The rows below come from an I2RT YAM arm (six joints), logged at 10 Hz.
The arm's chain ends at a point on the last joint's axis. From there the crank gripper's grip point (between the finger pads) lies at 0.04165 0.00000 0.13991 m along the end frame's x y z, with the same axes.
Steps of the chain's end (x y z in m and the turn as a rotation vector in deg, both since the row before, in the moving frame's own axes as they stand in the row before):
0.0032 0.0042 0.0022 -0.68 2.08 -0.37
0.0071 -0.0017 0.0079 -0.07 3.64 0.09
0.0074 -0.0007 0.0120 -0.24 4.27 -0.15
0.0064 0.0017 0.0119 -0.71 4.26 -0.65
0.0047 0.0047 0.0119 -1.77 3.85 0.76
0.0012 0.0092 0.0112 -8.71 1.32 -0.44
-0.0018 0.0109 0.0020 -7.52 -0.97 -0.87
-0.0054 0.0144 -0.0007 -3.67 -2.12 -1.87
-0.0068 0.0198 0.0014 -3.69 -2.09 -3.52
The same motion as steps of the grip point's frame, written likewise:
0.0083 0.0056 0.0006 -0.68 2.08 -0.37
0.0159 -0.0015 0.0050 -0.07 3.64 0.09
0.0177 -0.0002 0.0085 -0.24 4.27 -0.15
0.0167 0.0029 0.0084 -0.71 4.26 -0.65
0.0140 0.0096 0.0087 -1.77 3.85 0.76
0.0045 0.0300 0.0086 -8.71 1.32 -0.44
-0.0040 0.0286 0.0015 -7.52 -0.97 -0.87
-0.0105 0.0221 0.0005 -3.67 -2.12 -1.87
-0.0117 0.0264 0.0026 -3.69 -2.09 -3.52

